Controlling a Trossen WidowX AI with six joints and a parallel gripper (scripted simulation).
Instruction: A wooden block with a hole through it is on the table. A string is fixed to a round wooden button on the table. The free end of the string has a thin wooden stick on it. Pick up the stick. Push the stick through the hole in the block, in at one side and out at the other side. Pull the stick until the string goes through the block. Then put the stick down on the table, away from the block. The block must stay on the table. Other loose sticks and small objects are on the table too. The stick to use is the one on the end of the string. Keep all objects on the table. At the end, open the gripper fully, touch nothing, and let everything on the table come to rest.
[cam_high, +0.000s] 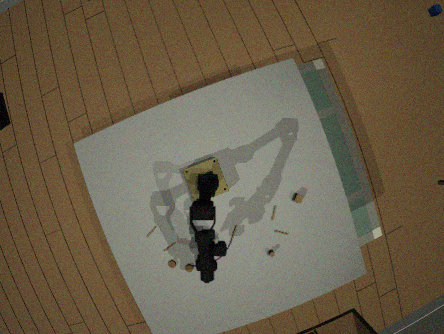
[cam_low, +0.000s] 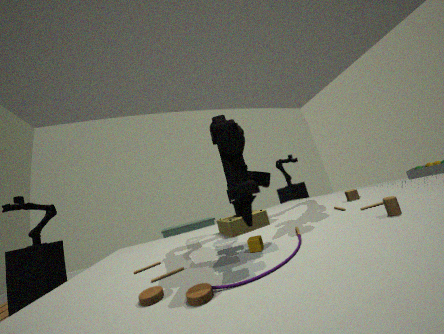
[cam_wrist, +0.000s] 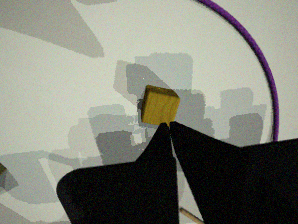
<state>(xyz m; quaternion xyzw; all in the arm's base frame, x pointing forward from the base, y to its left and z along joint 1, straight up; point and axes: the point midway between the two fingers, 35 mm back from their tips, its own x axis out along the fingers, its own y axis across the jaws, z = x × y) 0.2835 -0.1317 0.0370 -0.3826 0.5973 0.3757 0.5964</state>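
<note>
My gripper tip is now 5 cm above the yellow block. Round my gripper tip: wooden block (50 cm to the left, 4 cm below, 1 cm behind); then wooden cylinder (26 cm to the left, 20 cm ahead, 4 cm below).
</note>
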